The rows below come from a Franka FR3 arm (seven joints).
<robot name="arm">
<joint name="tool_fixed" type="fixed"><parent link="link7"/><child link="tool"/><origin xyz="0 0 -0.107" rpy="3.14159 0 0"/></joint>
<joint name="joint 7" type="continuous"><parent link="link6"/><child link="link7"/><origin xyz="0.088 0 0" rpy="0 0 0"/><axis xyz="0 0 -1"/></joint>
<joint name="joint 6" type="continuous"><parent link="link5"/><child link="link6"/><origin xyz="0 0 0" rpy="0 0 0"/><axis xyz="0 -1 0"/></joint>
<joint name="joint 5" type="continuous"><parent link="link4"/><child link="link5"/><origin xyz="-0.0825 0 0.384" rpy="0 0 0"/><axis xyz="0 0 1"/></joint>
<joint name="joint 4" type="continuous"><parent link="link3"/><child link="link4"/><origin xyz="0.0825 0 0" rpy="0 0 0"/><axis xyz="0 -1 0"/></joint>
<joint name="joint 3" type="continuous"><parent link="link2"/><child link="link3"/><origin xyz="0 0 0.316" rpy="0 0 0"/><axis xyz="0 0 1"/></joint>
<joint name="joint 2" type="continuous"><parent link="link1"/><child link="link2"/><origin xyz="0 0 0" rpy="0 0 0"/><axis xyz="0 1 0"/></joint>
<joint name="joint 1" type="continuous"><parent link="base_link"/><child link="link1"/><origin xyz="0 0 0.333" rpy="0 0 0"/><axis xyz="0 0 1"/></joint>
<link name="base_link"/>
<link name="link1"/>
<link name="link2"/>
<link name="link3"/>
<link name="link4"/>
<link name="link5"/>
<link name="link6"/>
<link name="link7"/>
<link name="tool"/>
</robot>
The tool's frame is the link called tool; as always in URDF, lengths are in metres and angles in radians. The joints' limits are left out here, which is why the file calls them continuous.
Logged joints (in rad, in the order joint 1, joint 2, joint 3, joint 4, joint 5, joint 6, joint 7), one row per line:
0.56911, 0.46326, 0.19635, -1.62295, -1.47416, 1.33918, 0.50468
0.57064, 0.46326, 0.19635, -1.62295, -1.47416, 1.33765, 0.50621
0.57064, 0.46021, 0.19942, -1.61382, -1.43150, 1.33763, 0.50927
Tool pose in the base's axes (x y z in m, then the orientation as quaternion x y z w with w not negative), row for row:
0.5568, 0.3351, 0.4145, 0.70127, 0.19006, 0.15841, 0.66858
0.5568, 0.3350, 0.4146, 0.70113, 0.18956, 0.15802, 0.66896
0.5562, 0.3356, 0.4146, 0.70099, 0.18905, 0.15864, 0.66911
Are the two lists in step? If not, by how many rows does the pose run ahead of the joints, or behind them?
The pose runs 1 row behind the joints: the pose in row i belongs to the joints in row i - 1.
